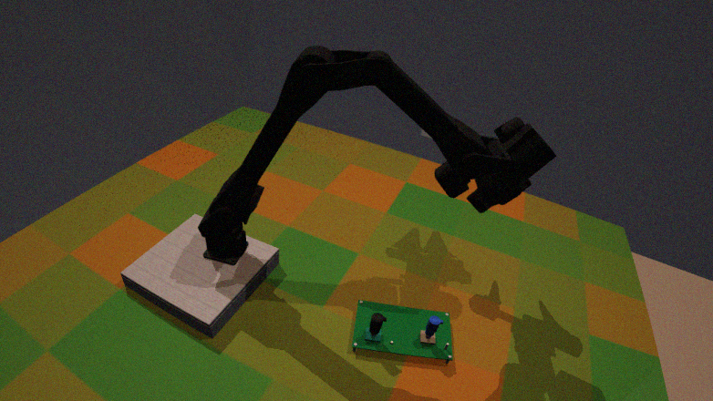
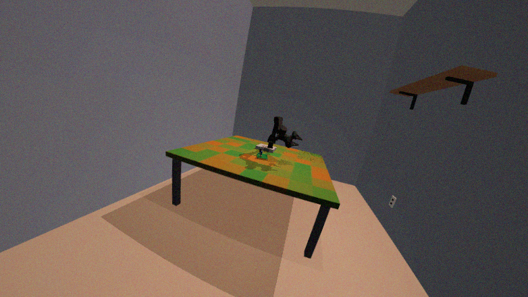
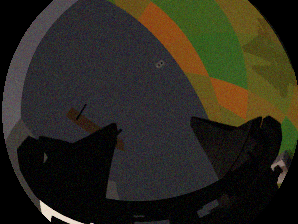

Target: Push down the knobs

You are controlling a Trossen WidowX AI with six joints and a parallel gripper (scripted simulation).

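My gripper tip is now 34 cm to the left of the black knob, 17 cm above it and 12 cm past it. Round my gripper tip: blue knob: 33 cm to the right, 17 cm below, 4 cm behind.
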